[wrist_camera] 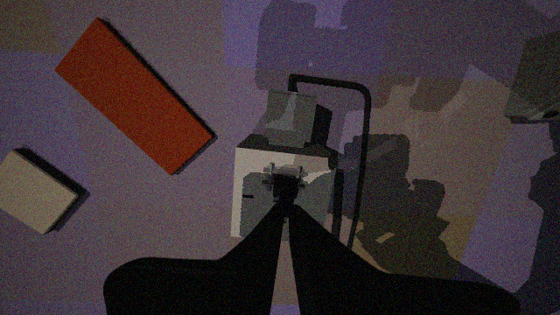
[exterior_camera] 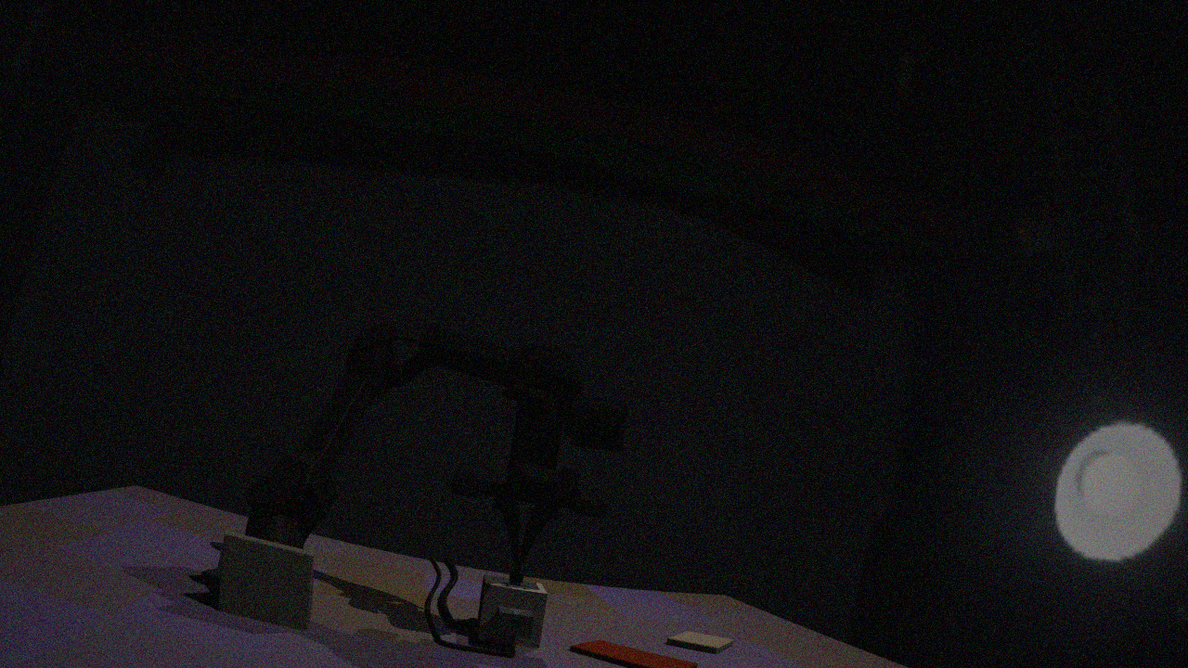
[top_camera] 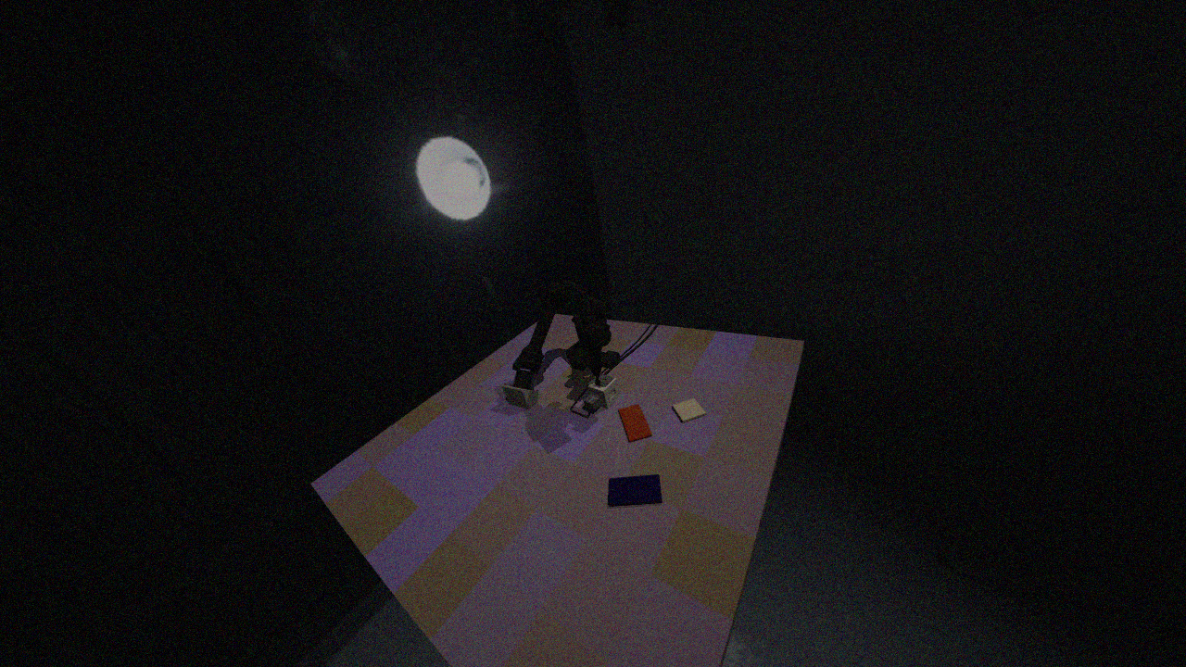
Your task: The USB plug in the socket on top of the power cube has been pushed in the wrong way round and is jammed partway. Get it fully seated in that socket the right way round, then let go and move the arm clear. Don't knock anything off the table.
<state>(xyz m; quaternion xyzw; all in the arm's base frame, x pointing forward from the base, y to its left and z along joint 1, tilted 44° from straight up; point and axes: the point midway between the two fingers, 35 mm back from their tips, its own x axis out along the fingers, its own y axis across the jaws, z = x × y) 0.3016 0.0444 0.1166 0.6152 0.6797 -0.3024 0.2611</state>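
Right now my gripper tip is 2 cm above the black USB plug. From my gripper tip the other things lie so: dark blue slab 28 cm ahead, 25 cm to the right, 10 cm below; then cream slab 28 cm ahead, 7 cm to the left, 10 cm below.
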